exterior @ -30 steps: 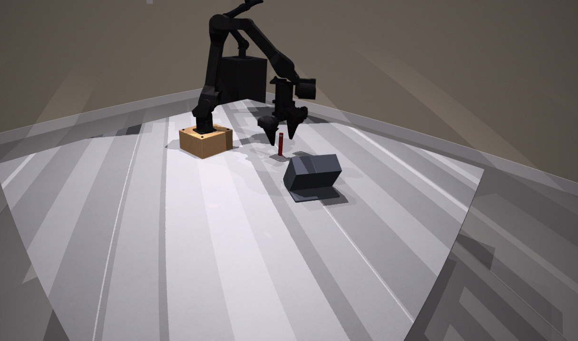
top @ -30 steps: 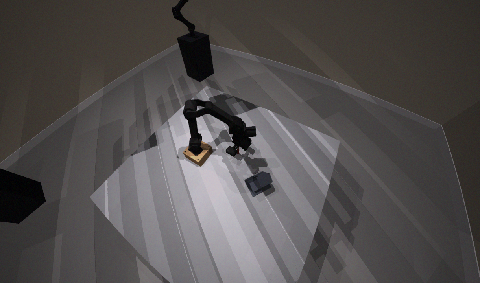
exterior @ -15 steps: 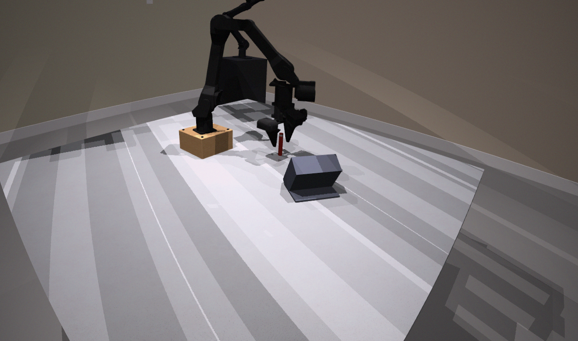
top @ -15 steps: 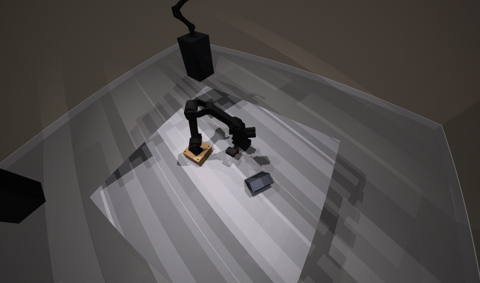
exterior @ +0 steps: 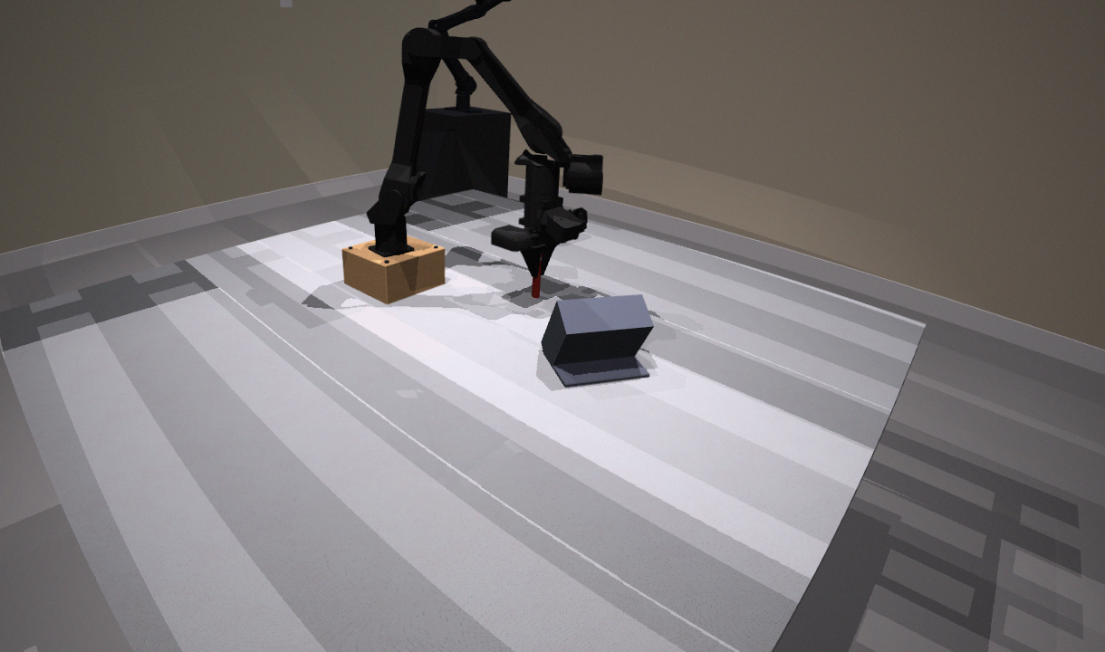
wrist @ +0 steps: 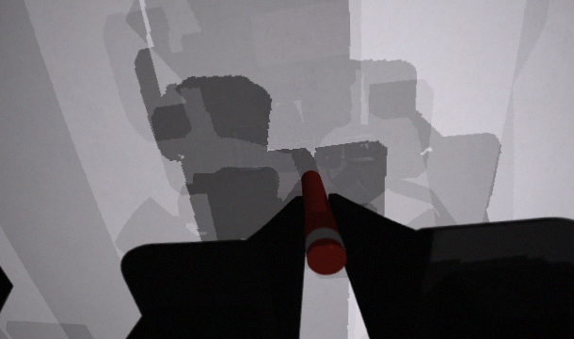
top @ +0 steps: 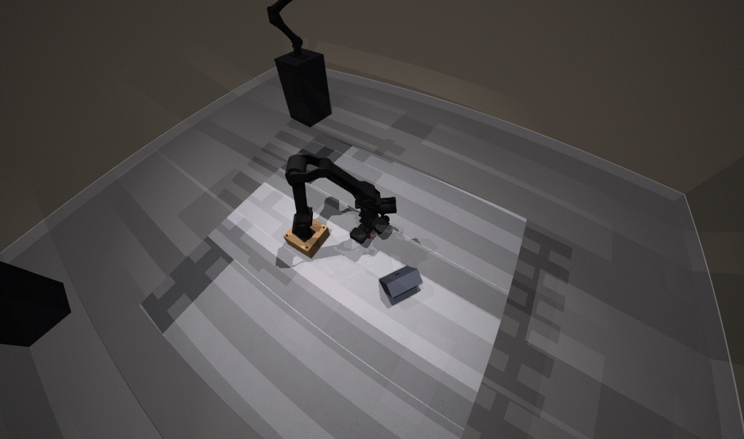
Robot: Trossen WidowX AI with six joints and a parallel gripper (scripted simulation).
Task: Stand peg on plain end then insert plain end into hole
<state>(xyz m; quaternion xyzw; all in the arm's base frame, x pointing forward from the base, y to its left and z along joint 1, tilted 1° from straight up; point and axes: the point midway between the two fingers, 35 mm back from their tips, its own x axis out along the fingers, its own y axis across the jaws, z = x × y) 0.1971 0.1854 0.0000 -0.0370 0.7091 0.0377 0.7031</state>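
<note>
Right now my gripper tip is 23 cm short of the dark grey sloped panel and 9 cm to the left of it. Round my gripper tip: red peg 2 cm above.
</note>
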